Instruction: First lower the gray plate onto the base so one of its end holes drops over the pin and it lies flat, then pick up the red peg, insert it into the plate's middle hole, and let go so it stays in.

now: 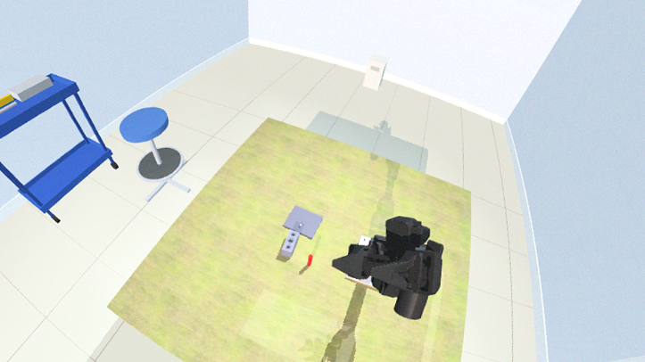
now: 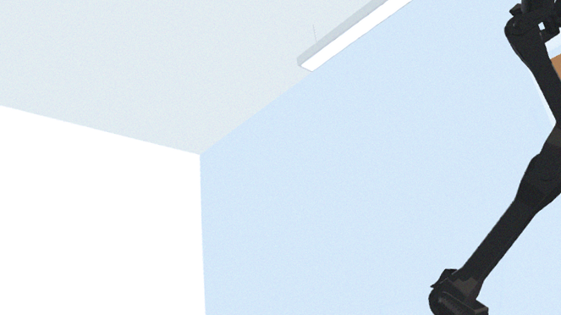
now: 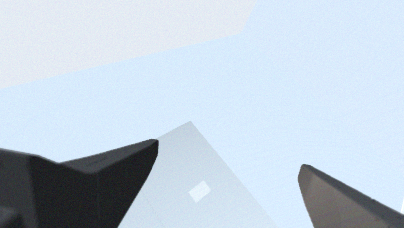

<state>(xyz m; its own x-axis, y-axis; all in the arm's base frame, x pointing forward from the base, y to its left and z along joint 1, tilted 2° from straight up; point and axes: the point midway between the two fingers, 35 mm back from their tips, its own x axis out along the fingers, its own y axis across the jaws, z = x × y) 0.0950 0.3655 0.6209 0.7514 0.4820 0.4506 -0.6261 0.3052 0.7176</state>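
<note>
Now: the gray plate 20 cm ahead of my gripper tip, 32 cm to the right of it and 61 cm below it. Round my gripper tip: red peg 10 cm ahead, 27 cm to the right, 61 cm below; flat gray base 19 cm ahead, 44 cm to the right, 64 cm below.
</note>
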